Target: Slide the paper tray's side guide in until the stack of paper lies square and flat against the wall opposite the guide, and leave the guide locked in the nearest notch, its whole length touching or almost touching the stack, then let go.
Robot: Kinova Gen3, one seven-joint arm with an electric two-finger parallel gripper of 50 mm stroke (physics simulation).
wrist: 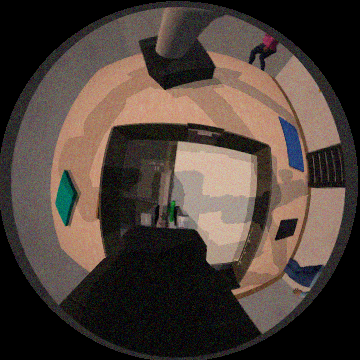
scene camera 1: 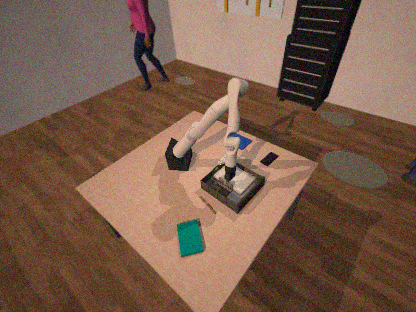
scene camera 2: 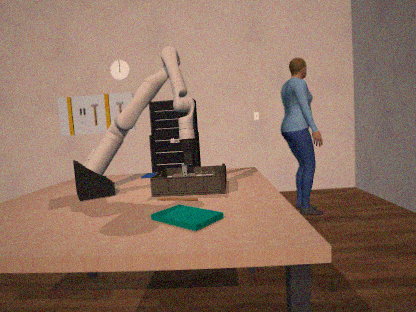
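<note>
The dark paper tray stands on the table. The pale paper stack lies in it, on the right in the wrist view, its right edge close to the right wall. The grey side guide runs along the stack's left edge, very near it; whether they touch I cannot tell. A green tab stands at the guide, between the fingertips. My gripper points down into the tray, partly open, its fingers astride the tab without gripping it. The notches and the guide's near end are hidden.
A teal book and a thin brown stick lie outside the tray. A blue flat item and a black flat item lie on other sides.
</note>
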